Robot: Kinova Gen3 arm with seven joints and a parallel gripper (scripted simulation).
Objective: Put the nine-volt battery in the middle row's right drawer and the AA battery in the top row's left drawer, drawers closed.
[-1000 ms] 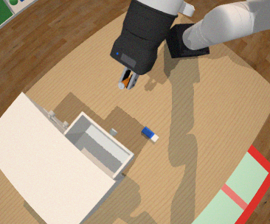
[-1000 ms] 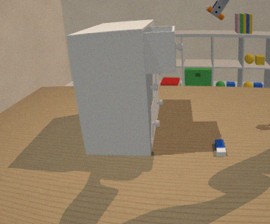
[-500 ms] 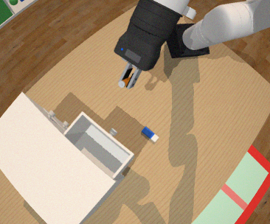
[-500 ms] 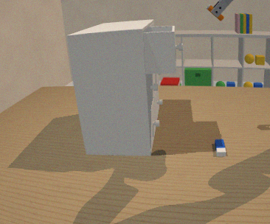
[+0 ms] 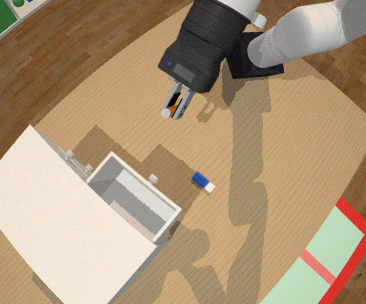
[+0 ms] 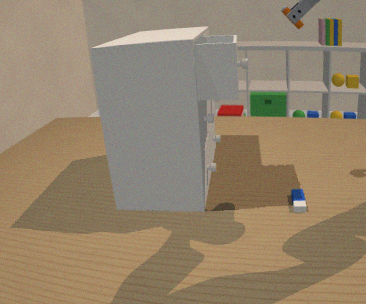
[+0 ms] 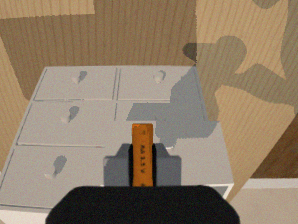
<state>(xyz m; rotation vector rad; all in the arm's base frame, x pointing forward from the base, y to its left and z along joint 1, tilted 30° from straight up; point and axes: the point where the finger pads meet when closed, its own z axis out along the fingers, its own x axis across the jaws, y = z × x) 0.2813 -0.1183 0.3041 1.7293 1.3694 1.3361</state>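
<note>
Now: the orange AA battery 10 mm below my hand and 10 mm ahead of it. From my hand the other things lie so: blue-and-white nine-volt battery 340 mm below, 90 mm to the left.
</note>
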